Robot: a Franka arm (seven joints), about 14 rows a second.
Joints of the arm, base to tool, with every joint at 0 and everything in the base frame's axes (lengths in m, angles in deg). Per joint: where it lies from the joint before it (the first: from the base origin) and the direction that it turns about. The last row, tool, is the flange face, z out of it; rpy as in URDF.
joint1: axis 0 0 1 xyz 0 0 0.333
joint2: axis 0 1 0 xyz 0 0 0
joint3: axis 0 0 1 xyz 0 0 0.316
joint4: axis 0 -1 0 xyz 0.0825 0 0
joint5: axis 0 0 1 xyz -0.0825 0 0.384
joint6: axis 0 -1 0 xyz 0 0 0
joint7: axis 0 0 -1 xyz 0.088 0 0
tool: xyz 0 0 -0.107 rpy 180 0 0
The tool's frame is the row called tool.
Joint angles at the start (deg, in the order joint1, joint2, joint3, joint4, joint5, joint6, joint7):
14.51, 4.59, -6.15, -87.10, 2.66, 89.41, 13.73
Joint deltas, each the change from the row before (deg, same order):
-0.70, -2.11, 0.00, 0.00, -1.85, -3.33, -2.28
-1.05, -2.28, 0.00, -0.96, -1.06, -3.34, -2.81
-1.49, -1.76, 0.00, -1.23, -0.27, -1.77, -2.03
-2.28, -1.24, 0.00, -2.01, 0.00, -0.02, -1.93
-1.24, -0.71, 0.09, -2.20, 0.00, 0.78, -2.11
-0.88, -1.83, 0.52, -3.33, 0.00, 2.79, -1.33
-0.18, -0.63, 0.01, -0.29, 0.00, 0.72, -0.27
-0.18, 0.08, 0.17, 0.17, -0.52, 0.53, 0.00
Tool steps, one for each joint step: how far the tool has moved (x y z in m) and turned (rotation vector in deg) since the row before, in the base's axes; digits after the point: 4 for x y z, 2 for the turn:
-0.0148, -0.0137, 0.0160, -1.66, 0.96, 1.68
-0.0167, -0.0157, 0.0095, -0.84, 1.94, 1.74
-0.0115, -0.0167, 0.0042, 0.01, 1.27, 0.51
-0.0058, -0.0220, -0.0047, 0.32, 0.83, -0.36
-0.0028, -0.0108, -0.0101, 0.33, 0.73, 0.96
-0.0055, -0.0039, -0.0066, 0.36, -1.27, 0.99
-0.0018, -0.0018, 0.0042, 0.11, -1.06, 0.10
0.0016, -0.0010, 0.0014, -0.53, -0.63, 0.00

